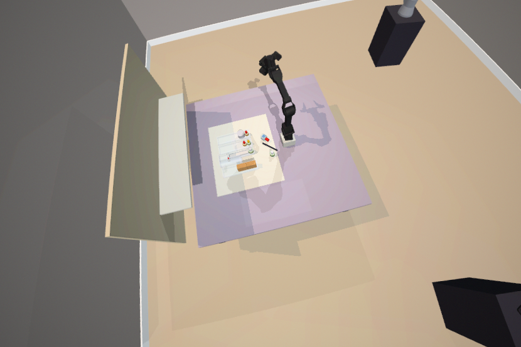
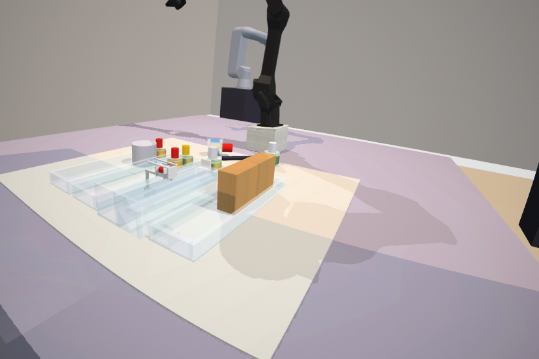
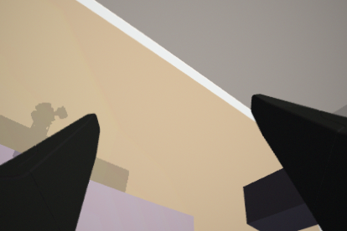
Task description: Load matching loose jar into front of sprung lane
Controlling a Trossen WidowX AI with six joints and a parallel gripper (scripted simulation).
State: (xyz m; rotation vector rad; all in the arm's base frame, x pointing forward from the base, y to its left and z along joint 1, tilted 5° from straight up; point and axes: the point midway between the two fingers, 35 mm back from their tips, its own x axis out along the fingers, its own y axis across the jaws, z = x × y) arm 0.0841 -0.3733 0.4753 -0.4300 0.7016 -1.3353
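Right now the black rod is 50 cm below my gripper tip, 48 cm to the left of it and 6 cm ahead of it. From my gripper tip the other things lie so: clear lane: 56 cm to the left, 49 cm below, 37 cm ahead; grey cylinder: 48 cm below, 35 cm to the left, 30 cm ahead.
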